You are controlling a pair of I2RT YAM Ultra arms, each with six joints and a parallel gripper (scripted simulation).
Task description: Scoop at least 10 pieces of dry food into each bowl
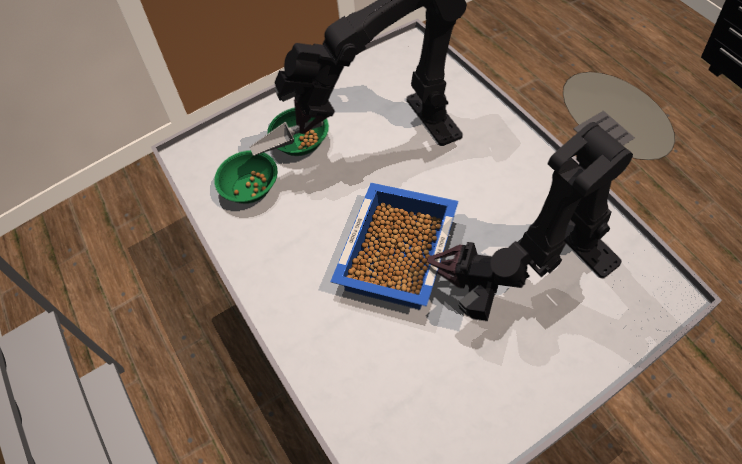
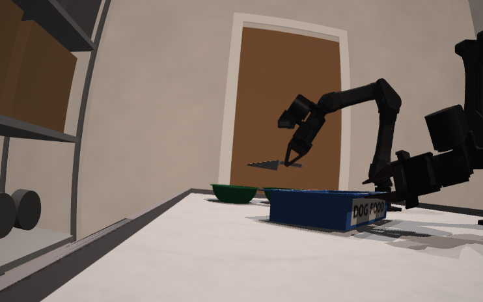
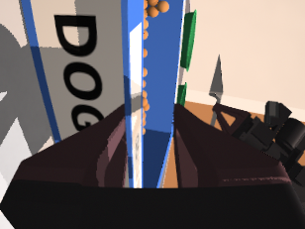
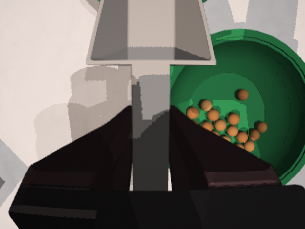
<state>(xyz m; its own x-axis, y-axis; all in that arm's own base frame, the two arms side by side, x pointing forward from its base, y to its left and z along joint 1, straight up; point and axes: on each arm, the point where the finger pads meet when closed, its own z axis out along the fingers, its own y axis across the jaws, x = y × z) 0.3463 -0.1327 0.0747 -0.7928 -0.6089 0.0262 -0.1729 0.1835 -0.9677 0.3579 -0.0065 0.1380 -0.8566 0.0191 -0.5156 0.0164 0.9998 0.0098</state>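
The grey scoop is 40 mm ahead of my right hand, 10 mm to the right of it and 10 mm below it.
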